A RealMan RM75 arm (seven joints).
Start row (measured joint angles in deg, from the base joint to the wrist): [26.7, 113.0, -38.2, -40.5, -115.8, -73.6, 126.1]
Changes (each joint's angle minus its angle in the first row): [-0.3, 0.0, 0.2, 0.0, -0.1, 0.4, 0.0]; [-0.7, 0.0, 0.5, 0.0, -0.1, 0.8, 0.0]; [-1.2, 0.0, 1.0, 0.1, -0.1, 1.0, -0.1]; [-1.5, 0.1, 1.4, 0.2, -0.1, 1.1, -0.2]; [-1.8, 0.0, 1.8, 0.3, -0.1, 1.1, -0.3]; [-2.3, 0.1, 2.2, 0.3, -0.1, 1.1, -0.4]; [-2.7, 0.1, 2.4, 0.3, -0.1, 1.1, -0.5]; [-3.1, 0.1, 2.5, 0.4, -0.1, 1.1, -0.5]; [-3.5, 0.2, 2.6, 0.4, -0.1, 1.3, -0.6]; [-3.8, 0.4, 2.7, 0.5, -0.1, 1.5, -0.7]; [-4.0, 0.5, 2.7, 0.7, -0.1, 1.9, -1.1]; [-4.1, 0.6, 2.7, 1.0, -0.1, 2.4, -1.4]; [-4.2, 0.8, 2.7, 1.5, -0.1, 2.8, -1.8]
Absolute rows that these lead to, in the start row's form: [26.4, 113.0, -38.0, -40.5, -115.9, -73.2, 126.1]; [26.0, 113.0, -37.7, -40.5, -115.9, -72.8, 126.1]; [25.5, 113.0, -37.2, -40.4, -115.9, -72.6, 126.0]; [25.2, 113.1, -36.8, -40.3, -115.9, -72.5, 125.9]; [24.9, 113.0, -36.4, -40.2, -115.9, -72.5, 125.8]; [24.4, 113.1, -36.0, -40.2, -115.9, -72.5, 125.7]; [24.0, 113.1, -35.8, -40.2, -115.9, -72.5, 125.6]; [23.6, 113.1, -35.7, -40.1, -115.9, -72.5, 125.6]; [23.2, 113.2, -35.6, -40.1, -115.9, -72.3, 125.5]; [22.9, 113.4, -35.5, -40.0, -115.9, -72.1, 125.4]; [22.7, 113.5, -35.5, -39.8, -115.9, -71.7, 125.0]; [22.6, 113.6, -35.5, -39.5, -115.9, -71.2, 124.7]; [22.5, 113.8, -35.5, -39.0, -115.9, -70.8, 124.3]
